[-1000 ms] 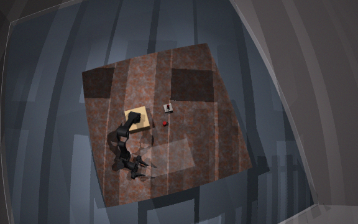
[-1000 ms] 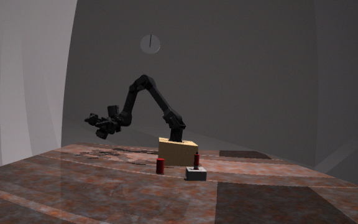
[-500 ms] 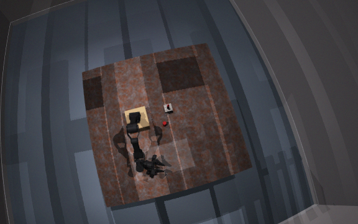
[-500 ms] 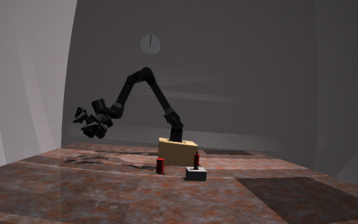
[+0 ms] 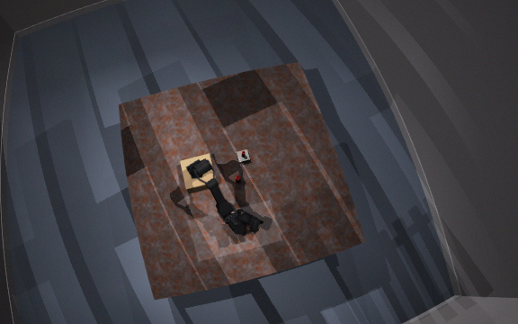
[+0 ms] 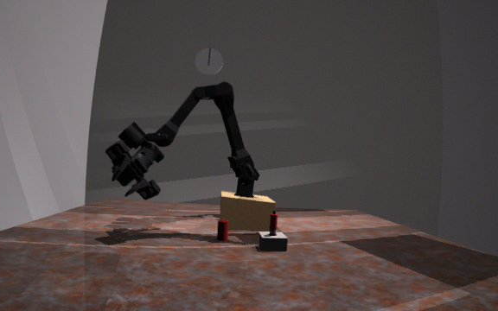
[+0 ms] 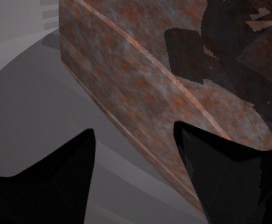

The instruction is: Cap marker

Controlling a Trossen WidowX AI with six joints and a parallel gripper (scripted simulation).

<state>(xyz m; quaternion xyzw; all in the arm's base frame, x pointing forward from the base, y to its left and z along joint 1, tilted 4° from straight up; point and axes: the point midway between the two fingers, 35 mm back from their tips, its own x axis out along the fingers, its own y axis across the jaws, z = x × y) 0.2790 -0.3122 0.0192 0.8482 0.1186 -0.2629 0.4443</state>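
The red cap lies 80 mm behind my gripper tip, 270 mm to the left of it and 100 mm below it. The rest, counted from my gripper tip: grey holder block (30 mm behind, 400 mm to the left, 110 mm below).
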